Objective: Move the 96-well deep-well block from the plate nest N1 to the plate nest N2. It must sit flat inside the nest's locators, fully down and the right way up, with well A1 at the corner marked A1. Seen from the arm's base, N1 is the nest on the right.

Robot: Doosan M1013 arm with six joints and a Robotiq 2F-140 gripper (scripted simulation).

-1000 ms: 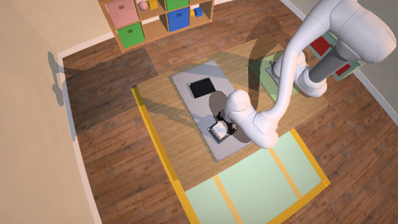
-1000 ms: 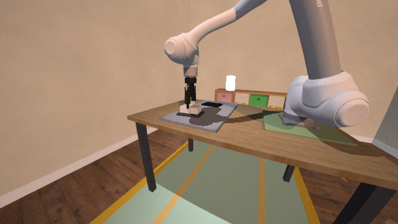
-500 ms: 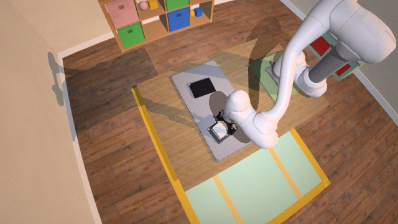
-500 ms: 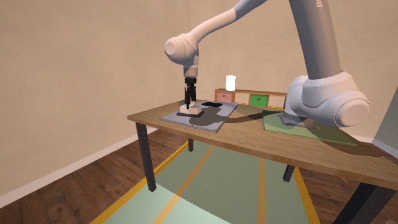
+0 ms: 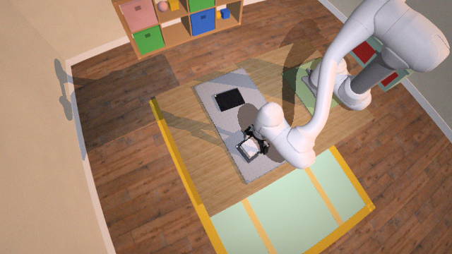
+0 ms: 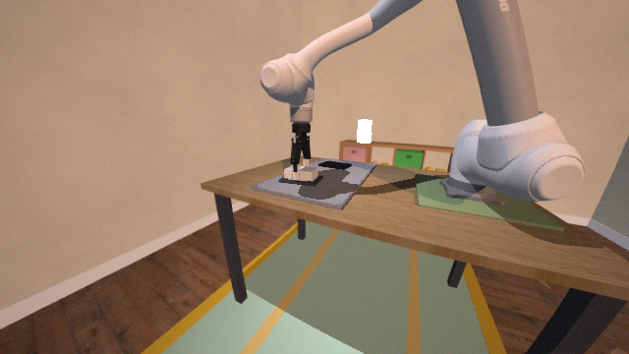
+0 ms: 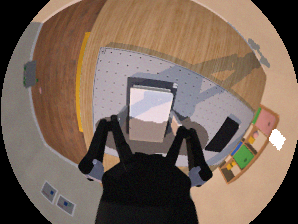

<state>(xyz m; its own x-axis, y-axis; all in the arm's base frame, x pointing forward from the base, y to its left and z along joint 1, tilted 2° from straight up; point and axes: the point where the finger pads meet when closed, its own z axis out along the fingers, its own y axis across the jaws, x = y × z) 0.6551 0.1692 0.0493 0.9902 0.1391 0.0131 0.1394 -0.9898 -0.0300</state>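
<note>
Right now the white deep-well block is 1 cm below my hand. The rest, counted from my hand: dark nest N2 (3 cm below); nest n1 (34 cm to the right, 3 cm below, 3 cm behind).
</note>
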